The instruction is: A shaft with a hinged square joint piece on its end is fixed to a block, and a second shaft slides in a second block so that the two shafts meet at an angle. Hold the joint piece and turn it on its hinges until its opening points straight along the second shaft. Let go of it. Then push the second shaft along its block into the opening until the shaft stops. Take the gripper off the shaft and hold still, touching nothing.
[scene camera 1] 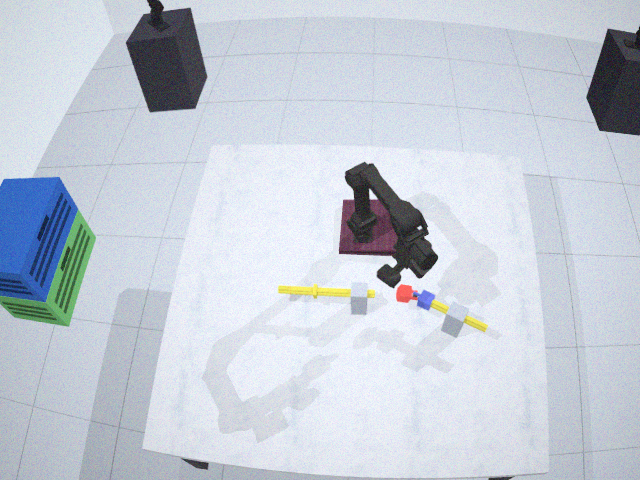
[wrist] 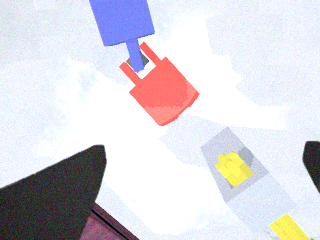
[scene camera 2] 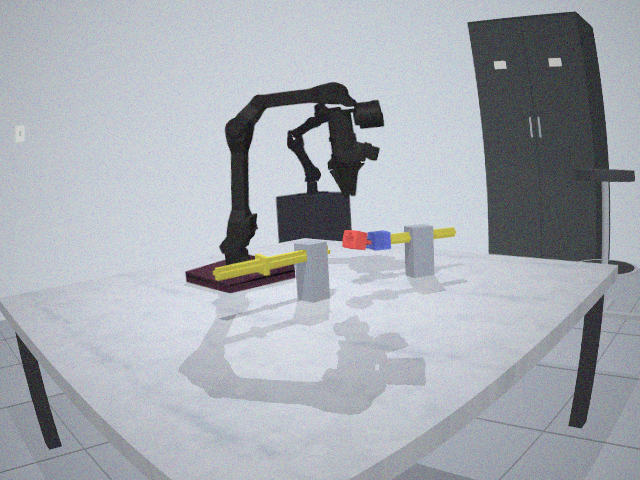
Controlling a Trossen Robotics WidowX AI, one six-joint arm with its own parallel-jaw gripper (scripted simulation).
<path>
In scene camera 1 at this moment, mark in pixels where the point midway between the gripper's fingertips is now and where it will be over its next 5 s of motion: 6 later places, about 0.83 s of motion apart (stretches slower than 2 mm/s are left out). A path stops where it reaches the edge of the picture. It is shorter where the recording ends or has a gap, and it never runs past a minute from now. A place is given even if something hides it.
My gripper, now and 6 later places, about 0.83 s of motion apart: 402, 278; 387, 276; 378, 278; 378, 280; 378, 281; 378, 293; 397, 294
</path>
